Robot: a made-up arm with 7 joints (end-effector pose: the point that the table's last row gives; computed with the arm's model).
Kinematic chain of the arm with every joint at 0, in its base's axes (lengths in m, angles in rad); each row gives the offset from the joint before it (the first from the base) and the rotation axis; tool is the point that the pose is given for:
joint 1: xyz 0 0 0.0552 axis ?
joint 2: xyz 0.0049 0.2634 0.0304 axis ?
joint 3: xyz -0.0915 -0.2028 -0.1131 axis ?
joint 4: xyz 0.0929 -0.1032 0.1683 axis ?
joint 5: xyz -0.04 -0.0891 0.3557 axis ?
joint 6: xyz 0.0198 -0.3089 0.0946 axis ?
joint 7: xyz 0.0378 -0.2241 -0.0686 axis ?
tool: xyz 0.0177 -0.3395 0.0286
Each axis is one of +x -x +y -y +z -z.
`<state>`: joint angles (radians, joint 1 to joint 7).
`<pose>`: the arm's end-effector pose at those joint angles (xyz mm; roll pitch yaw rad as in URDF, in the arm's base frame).
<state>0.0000 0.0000 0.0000 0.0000 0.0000 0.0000 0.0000</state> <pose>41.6 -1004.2 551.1 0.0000 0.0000 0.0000</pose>
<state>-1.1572 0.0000 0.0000 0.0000 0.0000 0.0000 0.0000</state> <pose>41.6 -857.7 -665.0 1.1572 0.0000 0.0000</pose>
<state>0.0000 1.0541 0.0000 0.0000 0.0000 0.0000 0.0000</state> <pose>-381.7 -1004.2 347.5 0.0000 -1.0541 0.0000</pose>
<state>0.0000 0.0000 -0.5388 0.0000 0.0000 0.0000 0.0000</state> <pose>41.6 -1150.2 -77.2 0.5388 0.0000 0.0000</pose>
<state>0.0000 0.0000 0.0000 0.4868 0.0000 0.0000 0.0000</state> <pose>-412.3 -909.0 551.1 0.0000 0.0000 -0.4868</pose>
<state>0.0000 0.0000 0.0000 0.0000 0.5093 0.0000 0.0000</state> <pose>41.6 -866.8 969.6 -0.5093 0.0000 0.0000</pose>
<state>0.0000 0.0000 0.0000 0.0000 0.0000 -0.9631 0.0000</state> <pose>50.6 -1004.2 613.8 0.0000 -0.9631 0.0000</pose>
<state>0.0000 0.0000 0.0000 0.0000 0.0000 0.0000 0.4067</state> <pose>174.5 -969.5 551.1 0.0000 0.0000 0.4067</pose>
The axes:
joint 1: -x
joint 2: -y
joint 3: -x
joint 4: -z
joint 5: -x
joint 6: +y
joint 7: +z

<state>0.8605 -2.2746 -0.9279 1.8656 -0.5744 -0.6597 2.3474</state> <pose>383.9 -55.4 661.5 -1.8714 0.7678 -2.2137</pose>
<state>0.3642 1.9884 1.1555 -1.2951 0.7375 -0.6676 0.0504</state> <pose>-783.2 1130.8 48.6 -2.8987 0.2163 0.8172</pose>
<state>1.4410 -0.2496 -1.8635 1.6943 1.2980 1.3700 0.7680</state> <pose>-580.9 -475.4 1086.7 -2.2121 0.9297 2.4175</pose>
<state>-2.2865 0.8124 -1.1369 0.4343 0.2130 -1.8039 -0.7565</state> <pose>292.5 1092.7 -175.1 -0.8036 0.5439 1.8625</pose>
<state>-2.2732 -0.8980 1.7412 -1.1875 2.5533 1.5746 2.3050</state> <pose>-130.3 -598.0 742.5 -0.9026 0.7805 1.0715</pose>
